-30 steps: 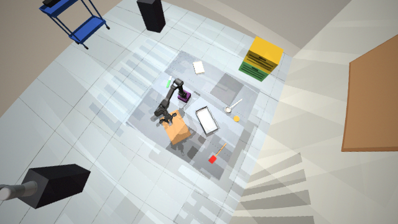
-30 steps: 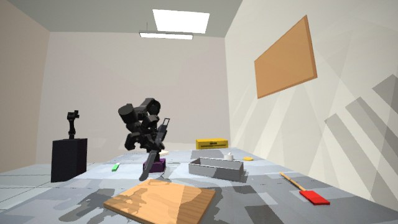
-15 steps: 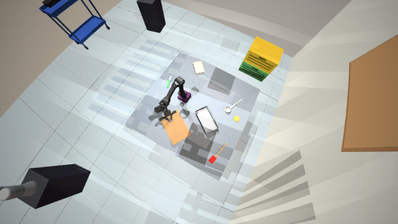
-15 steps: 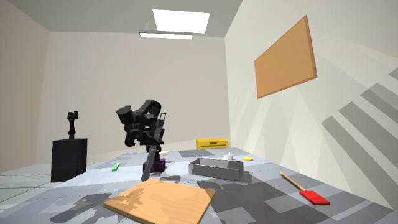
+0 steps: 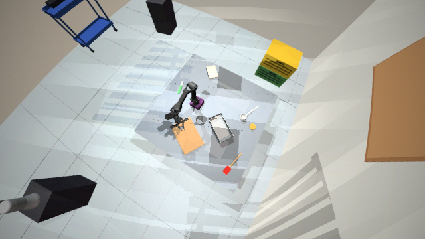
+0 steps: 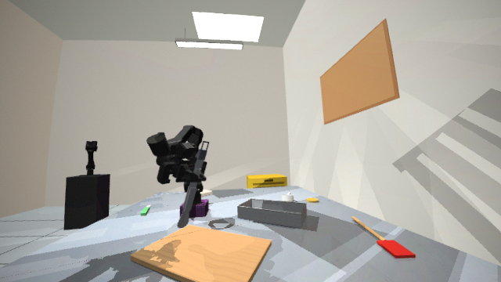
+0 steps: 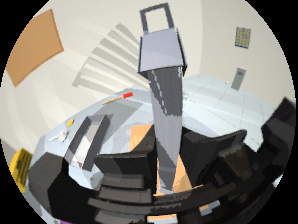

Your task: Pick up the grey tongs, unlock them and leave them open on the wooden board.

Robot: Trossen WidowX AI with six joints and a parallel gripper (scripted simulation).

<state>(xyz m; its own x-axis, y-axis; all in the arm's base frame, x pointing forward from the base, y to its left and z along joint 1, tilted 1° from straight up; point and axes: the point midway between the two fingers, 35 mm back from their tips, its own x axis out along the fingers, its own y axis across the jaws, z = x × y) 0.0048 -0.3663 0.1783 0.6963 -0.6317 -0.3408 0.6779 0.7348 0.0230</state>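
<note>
Now: gripper tip 22 cm above the wooden board. Also, from my gripper tip: roasting tin (33 cm ahead, 19 cm to the left, 19 cm below); yellow disc (69 cm ahead, 33 cm to the left, 21 cm below); red spatula (56 cm ahead, 16 cm to the right, 22 cm below).
</note>
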